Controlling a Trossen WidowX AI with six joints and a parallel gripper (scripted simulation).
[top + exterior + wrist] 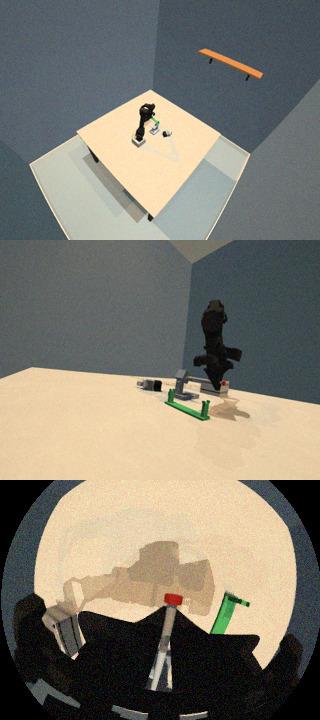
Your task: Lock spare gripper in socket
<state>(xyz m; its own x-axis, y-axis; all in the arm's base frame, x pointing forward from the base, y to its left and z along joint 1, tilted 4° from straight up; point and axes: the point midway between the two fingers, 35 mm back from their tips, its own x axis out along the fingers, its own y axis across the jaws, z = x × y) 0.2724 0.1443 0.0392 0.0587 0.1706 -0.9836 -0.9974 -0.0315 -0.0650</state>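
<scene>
Right now the green cradle is 110 mm ahead of my gripper tip, 40 mm below it and 30 mm to the right of it. From my gripper tip the other things lie so: spare gripper 300 mm to the right, 50 mm ahead, 40 mm below; grey mount 140 mm to the right, 10 mm below, 10 mm behind.
</scene>
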